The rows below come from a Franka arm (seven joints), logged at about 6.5 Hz.
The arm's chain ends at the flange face. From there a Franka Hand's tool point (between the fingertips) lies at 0.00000 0.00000 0.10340 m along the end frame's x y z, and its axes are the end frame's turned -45 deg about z.
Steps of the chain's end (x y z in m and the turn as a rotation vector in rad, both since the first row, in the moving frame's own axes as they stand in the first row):
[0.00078, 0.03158, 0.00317, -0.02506, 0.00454, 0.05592]
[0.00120, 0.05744, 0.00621, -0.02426, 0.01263, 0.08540]
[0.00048, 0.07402, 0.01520, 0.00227, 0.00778, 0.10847]
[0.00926, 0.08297, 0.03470, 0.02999, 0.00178, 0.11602]
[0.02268, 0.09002, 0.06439, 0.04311, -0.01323, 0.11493]
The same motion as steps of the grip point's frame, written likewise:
[-0.02334, 0.02500, 0.00314, -0.02093, -0.01451, 0.05592]
[-0.04073, 0.04412, 0.00617, -0.02609, -0.00822, 0.08540]
[-0.05129, 0.05312, 0.01520, -0.00390, 0.00711, 0.10847]
[-0.04968, 0.06329, 0.03465, 0.01995, 0.02246, 0.11602]
[-0.04520, 0.07571, 0.06429, 0.03984, 0.02113, 0.11493]

